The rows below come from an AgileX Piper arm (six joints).
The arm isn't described. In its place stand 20 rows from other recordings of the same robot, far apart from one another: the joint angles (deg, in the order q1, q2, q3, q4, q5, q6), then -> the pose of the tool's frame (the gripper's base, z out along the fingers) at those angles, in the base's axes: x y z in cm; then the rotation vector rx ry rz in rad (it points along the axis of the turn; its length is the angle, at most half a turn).
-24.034, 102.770, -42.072, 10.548, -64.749, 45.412 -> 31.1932 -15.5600 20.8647 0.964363 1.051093 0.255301
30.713, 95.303, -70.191, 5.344, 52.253, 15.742 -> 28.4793 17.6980 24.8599 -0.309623 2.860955 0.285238
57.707, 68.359, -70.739, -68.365, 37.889, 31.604 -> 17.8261 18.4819 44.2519 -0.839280 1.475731 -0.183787
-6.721, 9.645, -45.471, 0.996, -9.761, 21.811 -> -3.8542 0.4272 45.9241 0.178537 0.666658 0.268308
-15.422, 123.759, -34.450, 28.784, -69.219, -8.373 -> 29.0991 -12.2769 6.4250 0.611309 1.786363 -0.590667
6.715, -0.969, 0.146, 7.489, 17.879, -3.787 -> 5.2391 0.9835 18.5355 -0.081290 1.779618 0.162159
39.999, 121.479, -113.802, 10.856, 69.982, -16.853 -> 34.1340 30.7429 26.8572 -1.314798 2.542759 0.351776
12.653, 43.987, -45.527, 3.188, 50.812, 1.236 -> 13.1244 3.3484 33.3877 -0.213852 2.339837 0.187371
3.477, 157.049, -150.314, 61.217, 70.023, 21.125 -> 55.0662 10.8554 16.9824 0.695491 2.548654 1.599083
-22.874, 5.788, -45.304, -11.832, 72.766, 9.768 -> -3.8997 -0.2890 33.9607 0.637833 1.968692 -0.382249
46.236, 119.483, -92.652, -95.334, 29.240, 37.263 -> 37.0052 32.2387 25.1274 -1.275748 1.415682 -0.630541
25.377, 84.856, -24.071, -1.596, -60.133, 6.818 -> 23.6697 11.4708 21.9601 -0.273601 1.487314 0.458960
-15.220, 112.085, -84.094, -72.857, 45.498, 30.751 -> 40.1162 -17.3418 24.9917 0.013793 2.374624 -1.300075
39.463, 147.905, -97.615, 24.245, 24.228, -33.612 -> 36.5430 32.0704 -0.5348 -1.233944 2.492728 0.362942
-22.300, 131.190, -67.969, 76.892, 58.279, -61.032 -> 37.6524 -7.2940 5.8575 0.462690 2.473445 1.281003
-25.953, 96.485, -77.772, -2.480, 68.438, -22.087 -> 29.6482 -14.8376 27.1062 0.082295 3.028952 -0.141798
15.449, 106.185, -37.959, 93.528, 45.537, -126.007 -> 25.3242 13.7241 11.4364 -1.184201 2.076819 0.898138
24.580, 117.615, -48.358, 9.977, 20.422, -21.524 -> 27.2965 13.0908 4.8609 -0.965273 2.892259 0.107839
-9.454, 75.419, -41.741, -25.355, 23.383, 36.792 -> 24.8431 -5.7047 23.6249 0.554015 2.370819 -0.178601
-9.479, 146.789, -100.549, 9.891, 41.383, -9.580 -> 46.7976 -6.7659 0.7014 0.180202 2.985761 0.148901
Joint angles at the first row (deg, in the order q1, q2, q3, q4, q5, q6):
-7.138 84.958 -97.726 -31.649 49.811 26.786
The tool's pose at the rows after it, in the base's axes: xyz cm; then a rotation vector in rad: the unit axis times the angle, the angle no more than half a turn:
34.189 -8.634 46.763 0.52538 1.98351 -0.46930
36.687 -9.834 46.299 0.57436 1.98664 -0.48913
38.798 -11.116 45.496 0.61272 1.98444 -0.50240
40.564 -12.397 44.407 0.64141 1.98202 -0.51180
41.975 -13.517 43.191 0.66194 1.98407 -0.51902
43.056 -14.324 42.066 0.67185 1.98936 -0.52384
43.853 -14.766 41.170 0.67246 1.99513 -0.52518
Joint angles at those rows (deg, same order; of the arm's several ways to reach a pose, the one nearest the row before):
-7.834 92.068 -106.292 -32.526 52.717 27.788
-8.912 98.276 -113.331 -32.889 54.683 28.408
-10.190 103.552 -118.837 -32.964 55.427 28.876
-11.494 107.935 -122.766 -32.934 55.255 29.315
-12.601 111.436 -125.373 -32.874 54.755 29.682
-13.350 114.057 -126.987 -32.805 54.135 29.864
-13.706 115.854 -127.870 -32.739 53.482 29.927

